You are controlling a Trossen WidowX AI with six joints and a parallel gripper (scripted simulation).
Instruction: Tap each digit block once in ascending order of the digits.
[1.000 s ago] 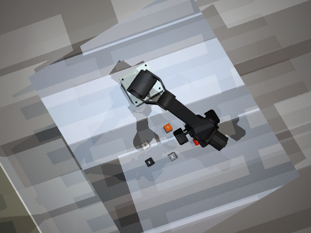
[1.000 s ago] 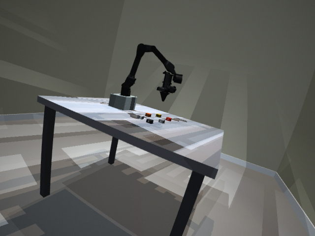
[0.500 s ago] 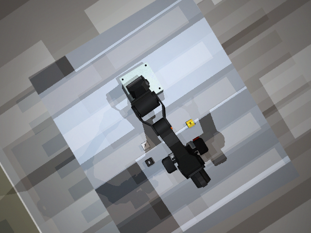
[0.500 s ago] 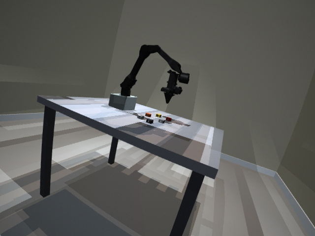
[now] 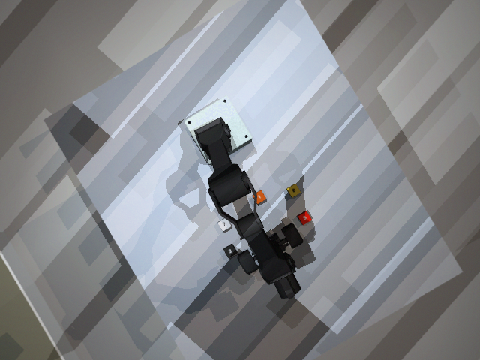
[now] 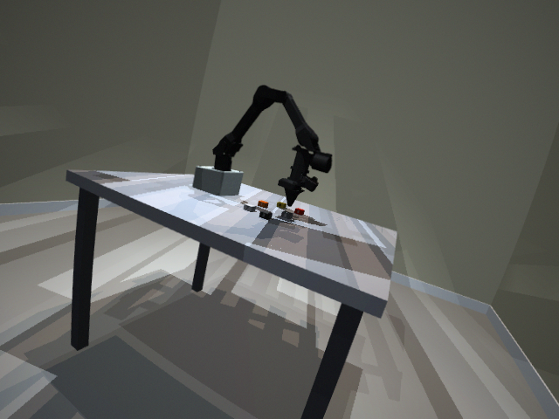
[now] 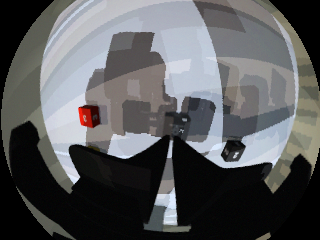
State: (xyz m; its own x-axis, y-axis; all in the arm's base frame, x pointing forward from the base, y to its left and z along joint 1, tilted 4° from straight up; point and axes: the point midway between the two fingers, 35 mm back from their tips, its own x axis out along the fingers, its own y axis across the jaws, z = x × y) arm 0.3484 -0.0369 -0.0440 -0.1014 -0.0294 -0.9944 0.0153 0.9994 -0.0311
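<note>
The grey block is 30 mm below my gripper tip and 10 mm to the right of it. From my gripper tip the other things lie so: orange block 130 mm behind, 50 mm to the left, 30 mm below; black block 120 mm to the right, 30 mm below, 30 mm behind; red block 140 mm to the left, 30 mm below.
</note>
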